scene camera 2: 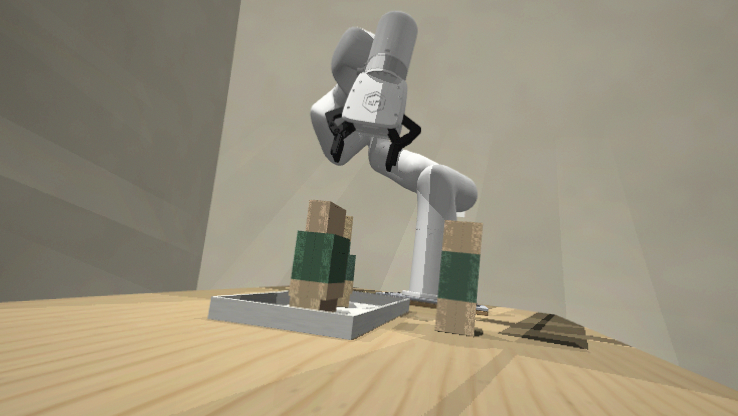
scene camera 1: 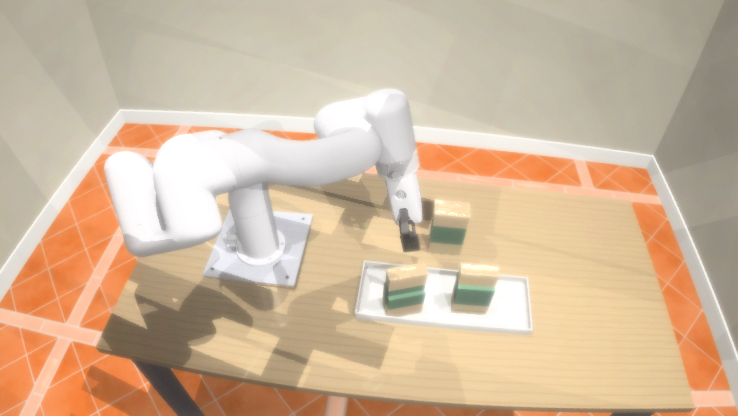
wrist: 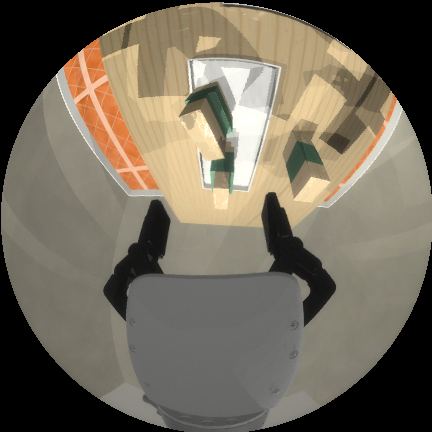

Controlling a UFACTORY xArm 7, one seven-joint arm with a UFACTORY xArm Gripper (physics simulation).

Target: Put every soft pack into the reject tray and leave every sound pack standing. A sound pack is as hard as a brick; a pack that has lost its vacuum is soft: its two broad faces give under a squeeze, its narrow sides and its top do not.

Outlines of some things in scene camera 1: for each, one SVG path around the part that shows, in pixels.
My gripper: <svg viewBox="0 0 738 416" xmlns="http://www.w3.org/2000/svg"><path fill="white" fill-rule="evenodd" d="M420 163L412 172L397 179L383 176L377 172L380 177L385 179L395 224L399 225L401 245L405 253L420 251L418 233L415 230L415 224L422 221L421 192L416 173Z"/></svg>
A white reject tray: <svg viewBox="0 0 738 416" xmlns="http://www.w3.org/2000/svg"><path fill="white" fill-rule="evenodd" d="M364 261L355 310L356 319L530 335L533 330L528 277L499 275L495 294L486 315L451 313L451 297L458 271L426 267L428 277L422 313L393 317L386 316L382 304L386 270L409 265Z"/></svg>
A pack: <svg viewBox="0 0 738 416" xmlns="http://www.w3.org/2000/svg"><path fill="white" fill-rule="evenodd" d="M435 199L428 253L460 256L470 219L469 203Z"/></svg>
